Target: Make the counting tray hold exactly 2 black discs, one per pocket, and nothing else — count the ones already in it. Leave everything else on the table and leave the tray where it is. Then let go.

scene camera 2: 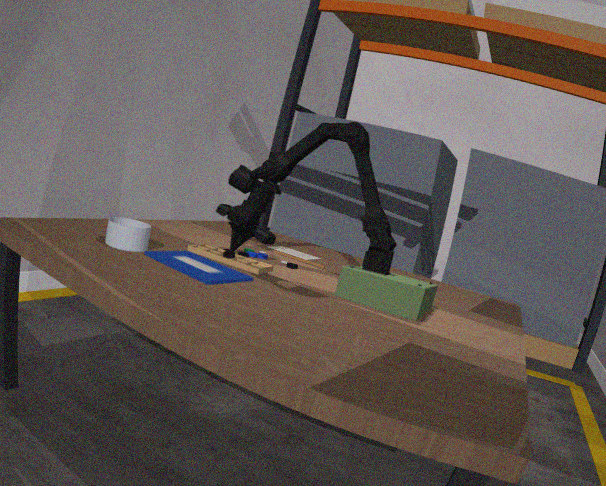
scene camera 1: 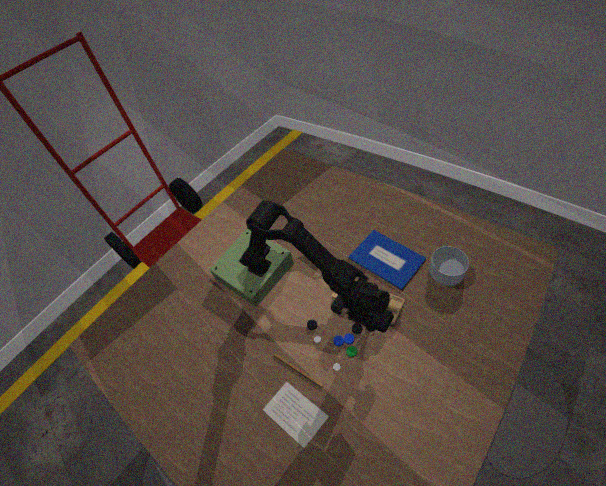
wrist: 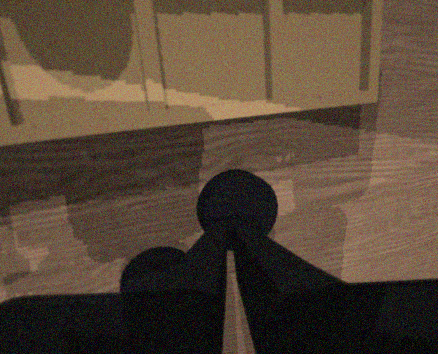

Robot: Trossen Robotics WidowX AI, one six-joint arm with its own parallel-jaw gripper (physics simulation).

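The counting tray is light wood with square pockets. In scene camera 1 the gripper hides most of it. A dark rounded patch at the wrist view's upper left lies over a pocket; I cannot tell whether it is shadow or a disc. My gripper is shut, with nothing between its tips. The tips overlap a black disc lying on the table beside the tray. A second black disc lies close by, partly behind a finger. Another black disc lies farther off.
Near the tray lie two blue discs, a green disc and two white discs. A blue folder, a grey bowl, a thin stick and a paper sheet also lie around.
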